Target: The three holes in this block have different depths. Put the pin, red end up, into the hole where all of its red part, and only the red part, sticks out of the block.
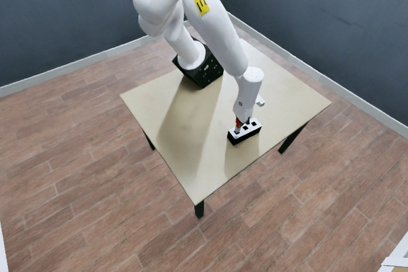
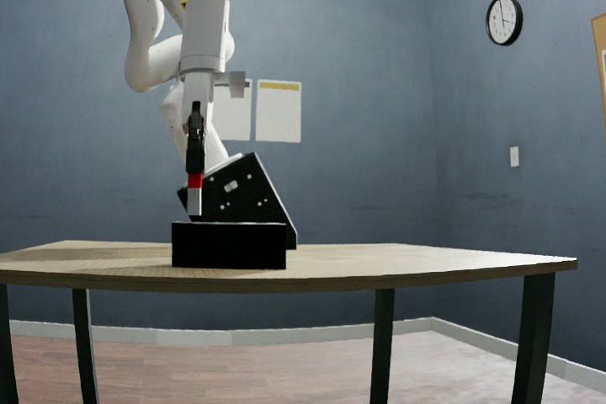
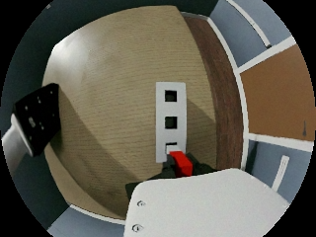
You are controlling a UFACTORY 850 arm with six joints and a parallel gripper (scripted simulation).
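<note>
Now: hand 1 cm above the pin. Round my hand: black block 14 cm below, 6 cm to the left, 2 cm ahead.
</note>
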